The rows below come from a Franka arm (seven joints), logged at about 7 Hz.
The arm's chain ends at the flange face. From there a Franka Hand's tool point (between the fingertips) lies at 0.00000 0.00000 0.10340 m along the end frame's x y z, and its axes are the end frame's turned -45 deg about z.
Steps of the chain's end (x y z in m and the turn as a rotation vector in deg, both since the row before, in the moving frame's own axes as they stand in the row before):
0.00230, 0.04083, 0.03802, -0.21, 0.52, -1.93
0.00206, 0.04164, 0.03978, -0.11, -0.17, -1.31
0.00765, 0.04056, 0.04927, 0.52, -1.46, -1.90
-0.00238, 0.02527, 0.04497, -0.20, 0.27, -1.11
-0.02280, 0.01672, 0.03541, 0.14, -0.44, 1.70
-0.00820, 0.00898, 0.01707, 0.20, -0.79, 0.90
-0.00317, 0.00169, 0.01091, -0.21, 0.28, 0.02
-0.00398, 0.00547, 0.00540, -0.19, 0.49, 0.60
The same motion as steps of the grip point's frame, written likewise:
-0.02683, 0.03142, 0.03802, -0.52, 0.22, -1.93
-0.02835, 0.03083, 0.03978, 0.04, -0.20, -1.31
-0.02451, 0.03158, 0.04923, 1.40, -0.66, -1.90
-0.01946, 0.01678, 0.04497, -0.33, 0.05, -1.11
-0.02832, -0.00504, 0.03541, 0.41, -0.21, 1.70
-0.01289, -0.00072, 0.01706, 0.70, -0.42, 0.90
-0.00335, -0.00042, 0.01091, -0.35, 0.05, 0.02
-0.00630, 0.00192, 0.00540, -0.48, 0.21, 0.60

